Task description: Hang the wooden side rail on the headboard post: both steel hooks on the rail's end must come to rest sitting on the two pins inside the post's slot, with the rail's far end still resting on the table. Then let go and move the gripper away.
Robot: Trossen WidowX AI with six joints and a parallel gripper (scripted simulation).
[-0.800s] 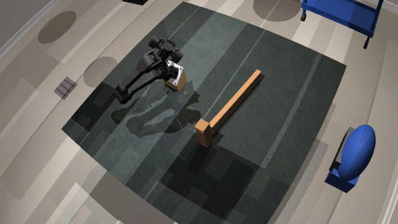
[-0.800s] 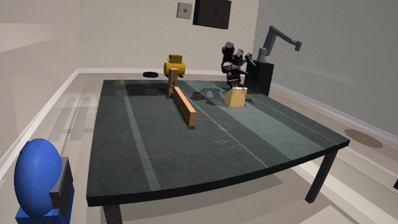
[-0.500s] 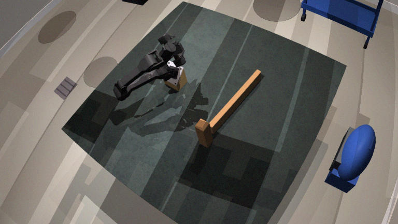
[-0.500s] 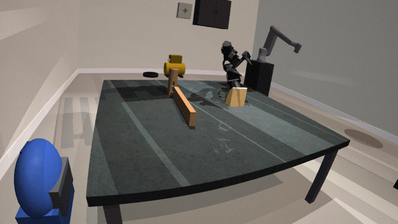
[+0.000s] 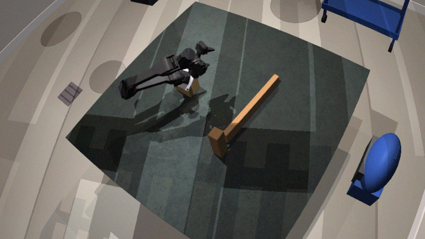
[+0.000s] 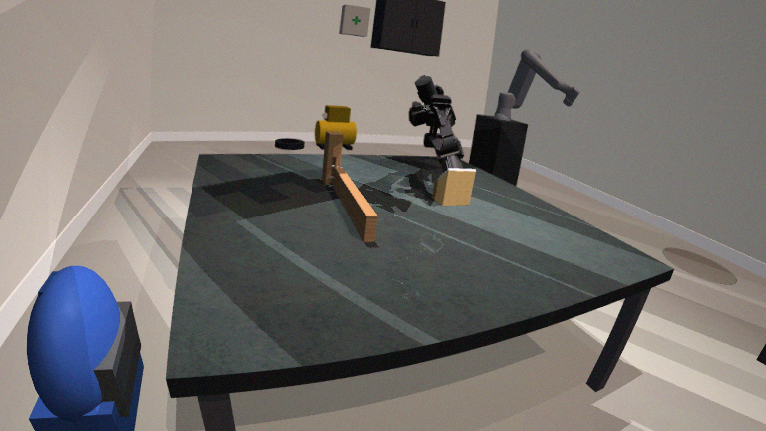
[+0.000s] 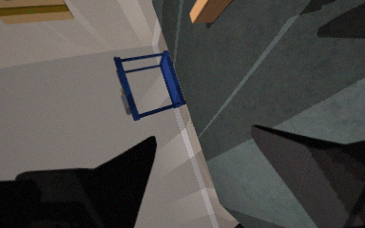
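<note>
Now: the headboard post 320 mm to the right of my gripper tip, 200 mm ahead of it and 150 mm below it.
</note>
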